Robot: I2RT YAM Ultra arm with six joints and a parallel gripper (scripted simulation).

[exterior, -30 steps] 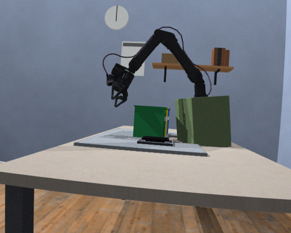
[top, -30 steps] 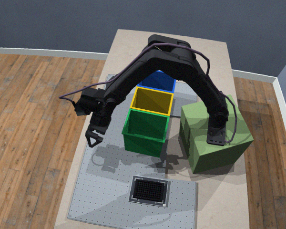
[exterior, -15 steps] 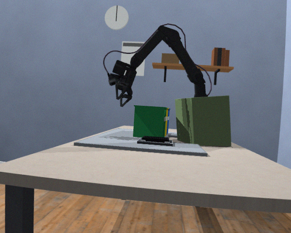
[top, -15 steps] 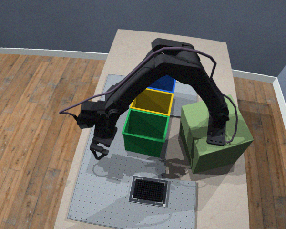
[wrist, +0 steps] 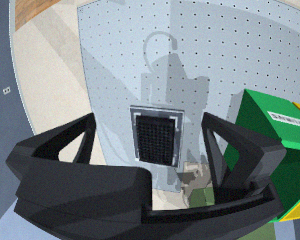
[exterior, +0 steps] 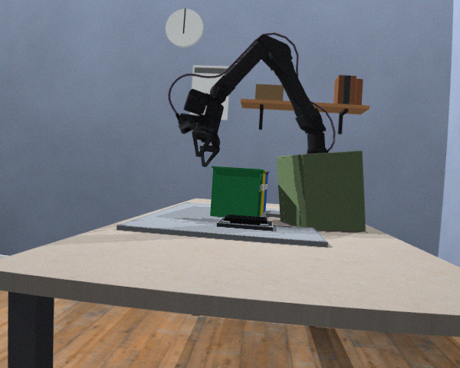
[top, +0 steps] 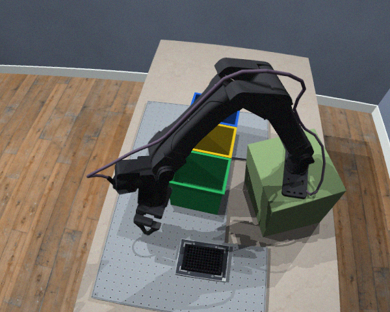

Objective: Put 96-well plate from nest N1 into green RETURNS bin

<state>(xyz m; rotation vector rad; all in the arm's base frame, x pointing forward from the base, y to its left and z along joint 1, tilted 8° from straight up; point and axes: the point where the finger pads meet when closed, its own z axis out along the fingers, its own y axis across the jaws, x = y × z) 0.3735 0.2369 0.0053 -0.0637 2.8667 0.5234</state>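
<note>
My gripper is now 180 mm above the black 96-well plate, 160 mm past it and 30 mm to the right of it. Round my hand: yellow bin (330 mm to the right, 110 mm below, 90 mm behind); grey plate nest (190 mm below, 160 mm behind, 30 mm to the left); green bin (200 mm to the right, 110 mm below, 90 mm behind).
</note>
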